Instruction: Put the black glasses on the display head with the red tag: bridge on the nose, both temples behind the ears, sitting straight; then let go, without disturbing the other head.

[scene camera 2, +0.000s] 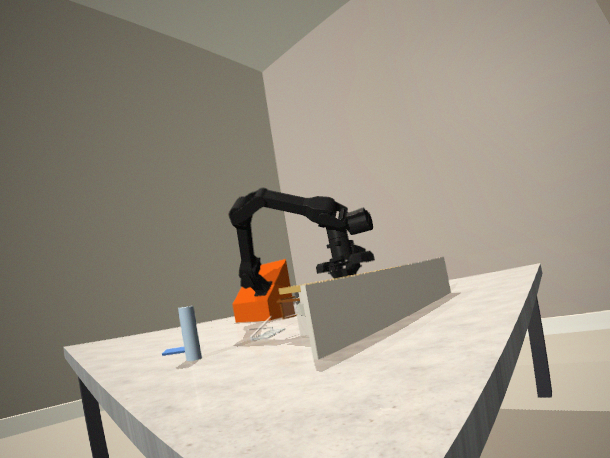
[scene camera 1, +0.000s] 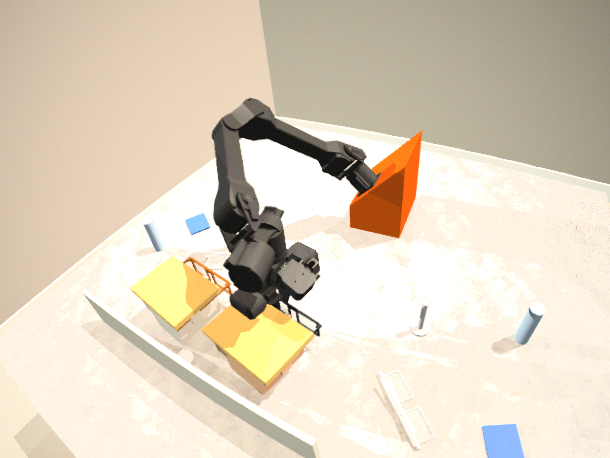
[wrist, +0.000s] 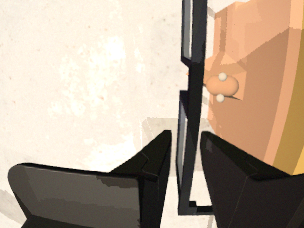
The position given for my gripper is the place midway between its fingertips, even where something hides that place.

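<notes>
On scene camera 1 you'd see my gripper [scene camera 1: 281, 306]. Scene camera 2 has my gripper too [scene camera 2: 349, 292], and it's got a long grey board [scene camera 2: 339, 312] as well. And the wrist view also shows my gripper [wrist: 185, 137].
</notes>
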